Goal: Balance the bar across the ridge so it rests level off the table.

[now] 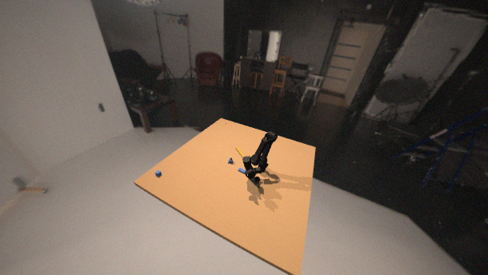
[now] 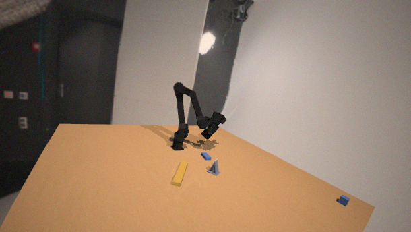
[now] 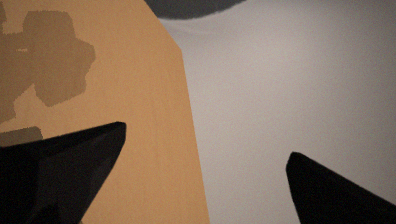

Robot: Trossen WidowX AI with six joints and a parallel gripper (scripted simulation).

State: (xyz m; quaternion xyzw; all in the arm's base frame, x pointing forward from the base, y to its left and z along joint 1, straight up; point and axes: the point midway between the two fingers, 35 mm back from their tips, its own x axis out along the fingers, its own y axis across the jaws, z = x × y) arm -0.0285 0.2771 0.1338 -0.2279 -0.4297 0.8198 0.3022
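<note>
Now: the yellow bar 40 cm to the right of my gripper tip, 32 cm ahead of it and 12 cm below it. From my gripper tip the other things lie so: blue cube (79 cm ahead, 20 cm to the left, 11 cm below).
</note>
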